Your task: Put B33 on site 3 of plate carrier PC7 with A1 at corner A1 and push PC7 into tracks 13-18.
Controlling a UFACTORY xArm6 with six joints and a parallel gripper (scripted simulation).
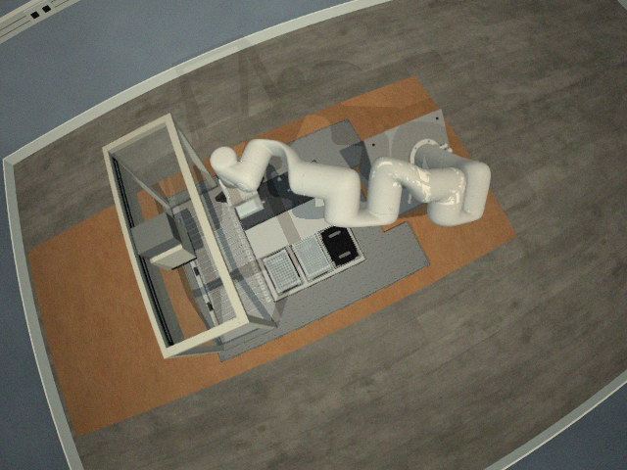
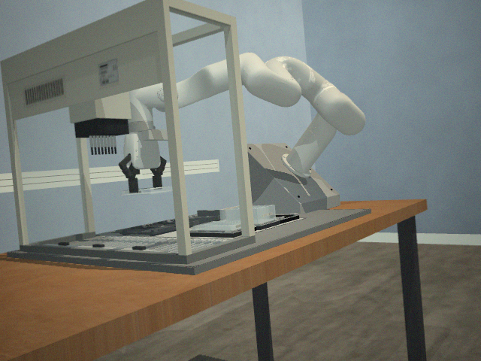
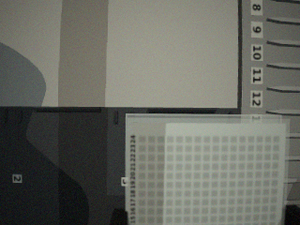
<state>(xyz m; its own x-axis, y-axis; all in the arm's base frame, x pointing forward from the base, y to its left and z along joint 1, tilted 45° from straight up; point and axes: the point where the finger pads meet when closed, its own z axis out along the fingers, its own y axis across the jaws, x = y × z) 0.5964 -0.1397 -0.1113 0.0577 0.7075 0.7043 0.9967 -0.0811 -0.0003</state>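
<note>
The plate carrier PC7 is 11 cm behind my hand, 1 cm to the left of it and 11 cm below it. Also, from my hand: 384-well plate B33: 1 cm below; then 96-well plate B38: 1 cm ahead, 26 cm to the left, 11 cm below; then deep-well block B83: 10 cm behind, 27 cm to the left, 10 cm below.
</note>
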